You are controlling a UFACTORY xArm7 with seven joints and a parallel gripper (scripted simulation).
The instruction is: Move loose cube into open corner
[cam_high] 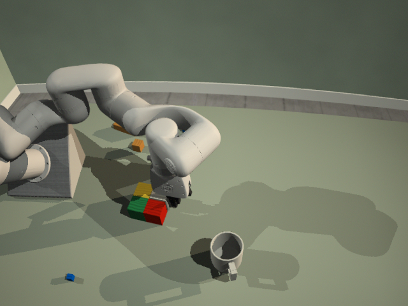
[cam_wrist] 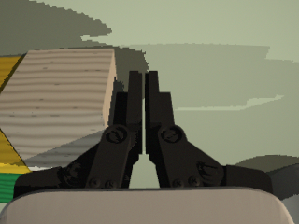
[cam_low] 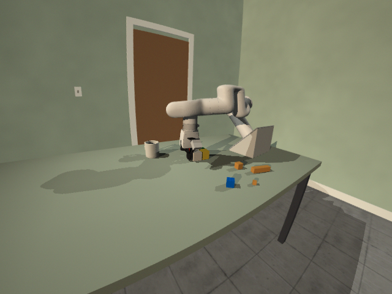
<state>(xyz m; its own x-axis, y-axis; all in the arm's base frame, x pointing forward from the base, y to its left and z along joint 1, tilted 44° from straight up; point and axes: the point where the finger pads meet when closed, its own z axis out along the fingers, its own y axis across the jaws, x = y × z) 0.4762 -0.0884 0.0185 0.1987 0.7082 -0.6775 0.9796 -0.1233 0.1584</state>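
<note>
The beige cube lies 40 mm behind my hand and 10 mm to the left of it. Round my hand: long orange block (220 mm behind, 310 mm to the left, 10 mm below); then red cube (50 mm behind, 40 mm to the right); then yellow cube (90 mm behind, 10 mm to the left).
</note>
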